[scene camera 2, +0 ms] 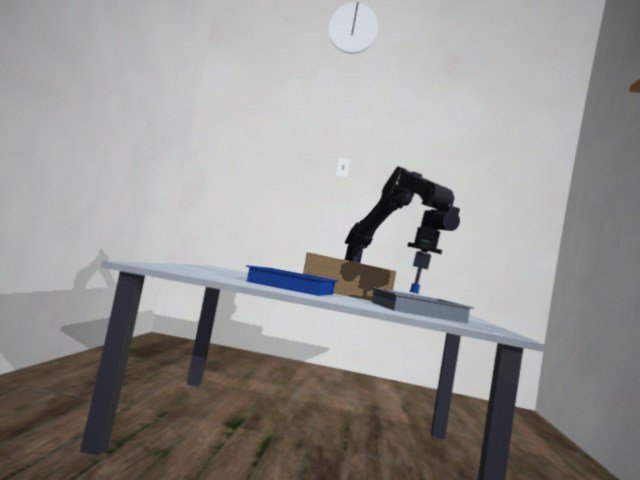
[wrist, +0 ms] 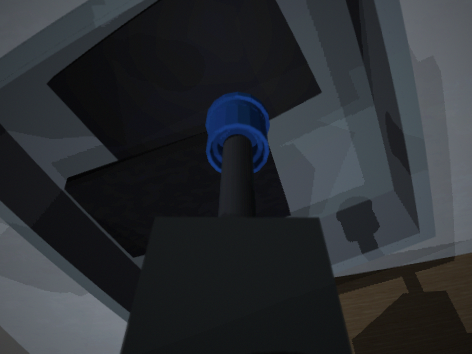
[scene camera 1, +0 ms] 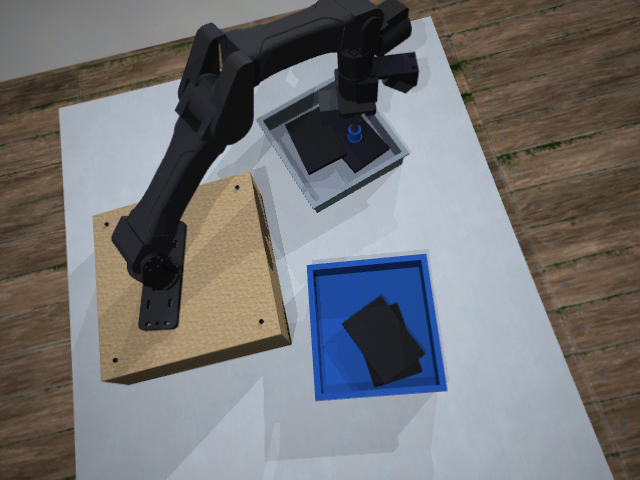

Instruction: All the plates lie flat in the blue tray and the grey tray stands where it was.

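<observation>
The grey tray stands at the back of the table. Two black plates lie flat in it, one overlapping the other. Both also show in the wrist view, the upper plate and the lower plate. My suction cup hangs just above them, near their shared edge, and carries nothing. The blue tray stands nearer the front and holds two stacked black plates, lying flat.
The arm stands on a wooden base block left of both trays. The white table ends at the right, close to the trays, with wooden floor beyond.
</observation>
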